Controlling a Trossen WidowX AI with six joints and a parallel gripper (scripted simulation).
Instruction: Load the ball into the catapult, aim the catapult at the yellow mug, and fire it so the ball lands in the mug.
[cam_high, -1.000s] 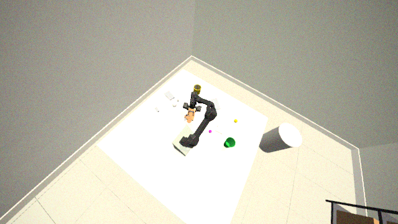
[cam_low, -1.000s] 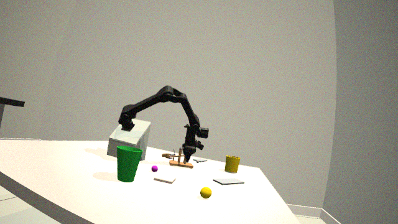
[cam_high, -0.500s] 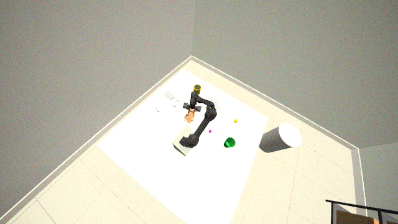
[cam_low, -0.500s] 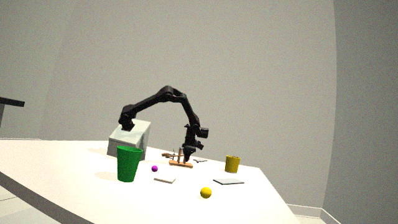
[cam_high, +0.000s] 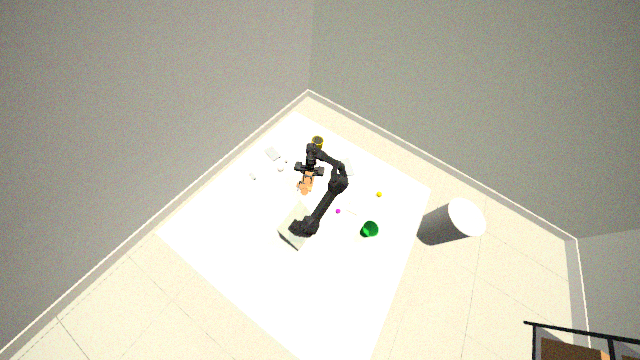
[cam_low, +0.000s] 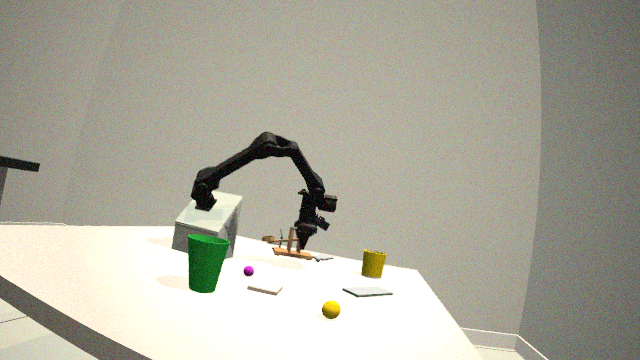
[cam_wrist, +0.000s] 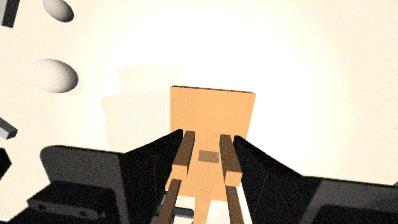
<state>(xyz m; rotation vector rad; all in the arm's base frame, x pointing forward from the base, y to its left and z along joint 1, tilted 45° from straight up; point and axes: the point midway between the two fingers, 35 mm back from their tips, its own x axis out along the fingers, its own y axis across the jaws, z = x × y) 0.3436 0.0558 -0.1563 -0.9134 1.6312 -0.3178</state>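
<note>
Right now the purple ball is 7 cm behind my gripper tip, 29 cm to the right of it and 6 cm below it. The rest, counted from my gripper tip: yellow mug: 27 cm ahead, 11 cm to the left, 4 cm below; then catapult: 7 cm behind, 2 cm to the right, 2 cm above; then grey plate: 27 cm ahead, 17 cm to the right, 7 cm below.
</note>
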